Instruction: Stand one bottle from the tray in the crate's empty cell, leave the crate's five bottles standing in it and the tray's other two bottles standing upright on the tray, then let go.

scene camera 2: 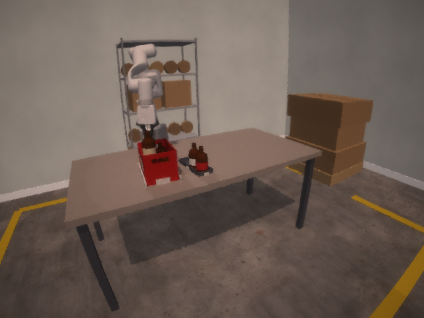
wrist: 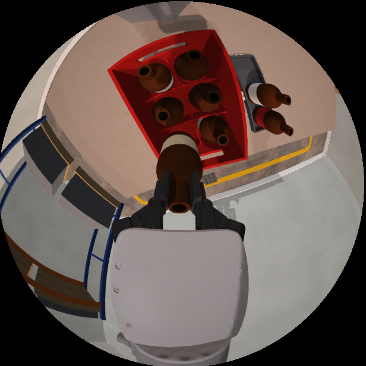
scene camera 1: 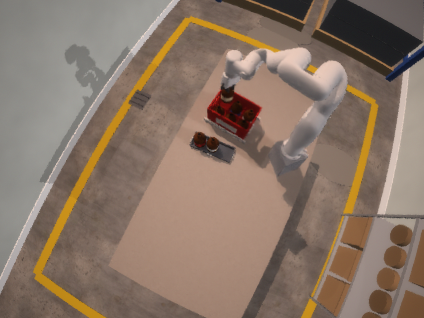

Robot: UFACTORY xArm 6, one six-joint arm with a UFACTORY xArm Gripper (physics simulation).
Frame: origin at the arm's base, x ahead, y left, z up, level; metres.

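Seen in the pictures: gripper, between the fingertips: [scene camera 2: 148, 136] [scene camera 1: 229, 89]; arm's base, origin of its link: [scene camera 1: 291, 149].
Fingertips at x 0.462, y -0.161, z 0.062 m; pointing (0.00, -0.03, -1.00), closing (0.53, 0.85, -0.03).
Observation:
Offsets run from my fingertips to a thing's middle. Level surfaces: height alone.
My gripper [wrist: 179, 179] [scene camera 2: 148, 128] is shut on the neck of a brown bottle with a cream label @[0.010 m ahead, 0.007 m right, 0.042 m down] [wrist: 180, 160] [scene camera 2: 149, 143] [scene camera 1: 227, 94]. The bottle is upright, its lower part inside a corner cell of the red crate @[0.067 m back, 0.050 m left, 0.170 m down] [scene camera 1: 226, 125] [scene camera 2: 161, 171] [wrist: 237, 100]; its base is hidden. Five brown bottles stand in the crate's other cells in the wrist view. On the dark tray @[0.028 m back, 0.284 m left, 0.245 m down] [scene camera 1: 226, 152] [scene camera 2: 204, 172] [wrist: 242, 62], a white-labelled bottle @[0.027 m back, 0.283 m left, 0.175 m down] [scene camera 1: 213, 144] [scene camera 2: 193, 156] [wrist: 267, 95] and a red-labelled bottle @[0.059 m ahead, 0.286 m left, 0.175 m down] [scene camera 1: 199, 139] [scene camera 2: 201, 161] [wrist: 270, 120] stand upright, side by side.
The crate and tray stand close together on the beige table @[0.257 m down] [scene camera 1: 200, 215] [scene camera 2: 260, 150]. The arm's base [scene camera 1: 287, 159] stands on the table to the right in the first scene view. A shelf rack [scene camera 2: 197, 90] and stacked cartons [scene camera 2: 327, 135] are beyond the table.

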